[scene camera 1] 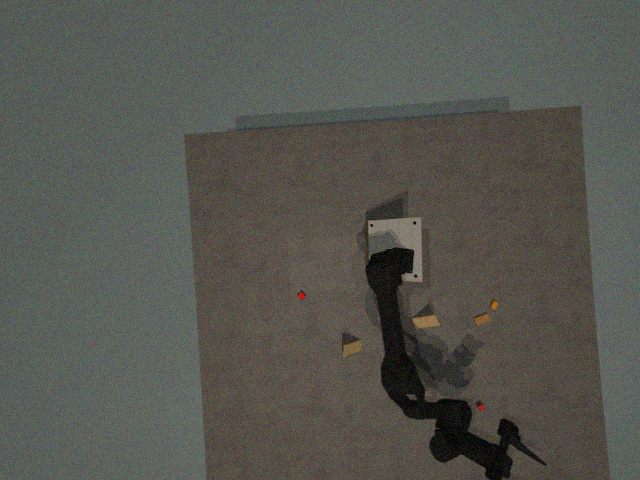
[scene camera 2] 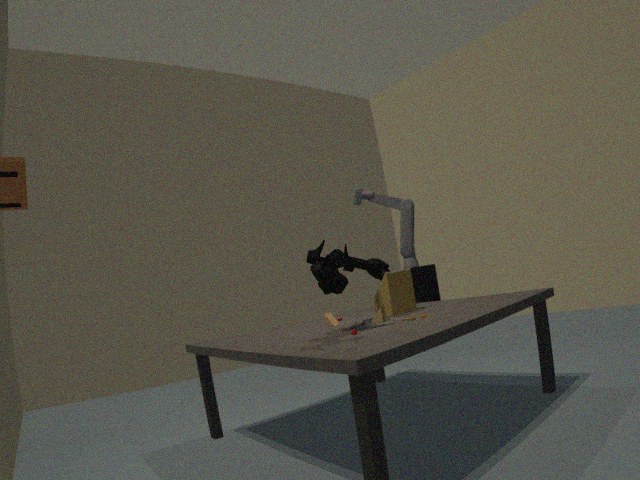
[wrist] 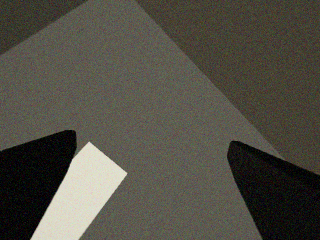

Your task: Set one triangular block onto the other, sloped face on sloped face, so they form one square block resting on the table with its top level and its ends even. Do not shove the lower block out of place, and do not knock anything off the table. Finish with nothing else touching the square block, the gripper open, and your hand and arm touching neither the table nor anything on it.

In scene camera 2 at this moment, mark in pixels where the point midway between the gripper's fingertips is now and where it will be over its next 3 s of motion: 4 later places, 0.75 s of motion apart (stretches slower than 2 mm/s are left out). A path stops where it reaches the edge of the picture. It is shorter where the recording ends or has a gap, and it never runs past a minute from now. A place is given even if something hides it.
My gripper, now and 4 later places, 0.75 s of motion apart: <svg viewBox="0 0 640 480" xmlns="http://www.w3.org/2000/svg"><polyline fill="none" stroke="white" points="335,242 285,279 295,313 321,308 324,314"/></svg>
